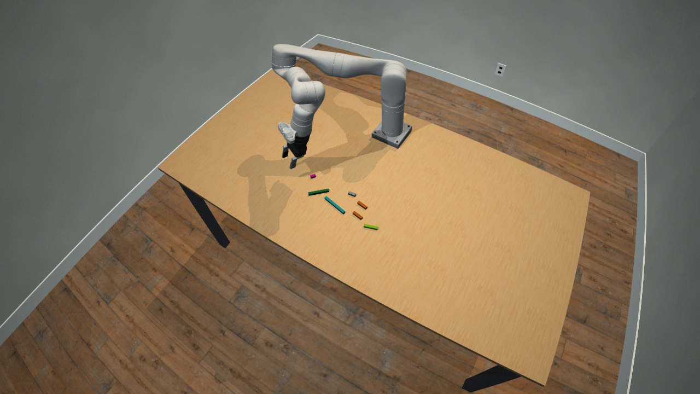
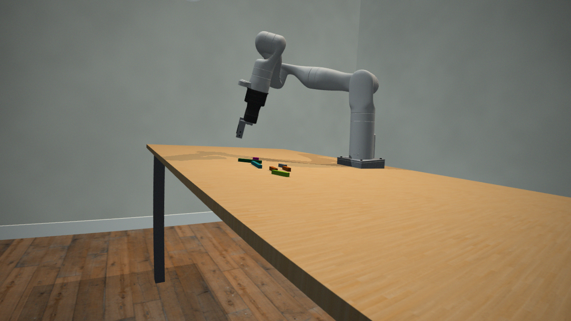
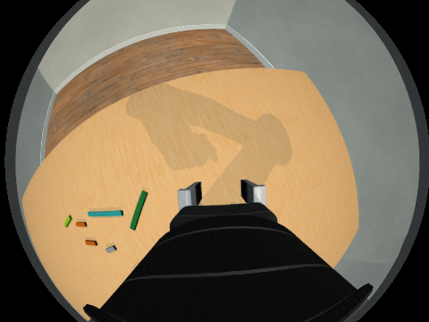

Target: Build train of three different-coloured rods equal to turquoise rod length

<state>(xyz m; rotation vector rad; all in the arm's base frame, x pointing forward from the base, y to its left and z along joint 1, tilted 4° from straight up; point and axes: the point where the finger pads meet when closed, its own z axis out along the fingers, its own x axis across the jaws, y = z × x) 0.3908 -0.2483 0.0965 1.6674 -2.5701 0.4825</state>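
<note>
Right now my hand is 90 mm above the magenta rod, 80 mm to the right of it and 30 mm past it. Round my hand: green rod 140 mm to the left, 90 mm below, 20 mm ahead; then grey rod 250 mm to the left, 90 mm below, 30 mm behind; then turquoise rod 220 mm to the left, 90 mm below, 50 mm ahead.
</note>
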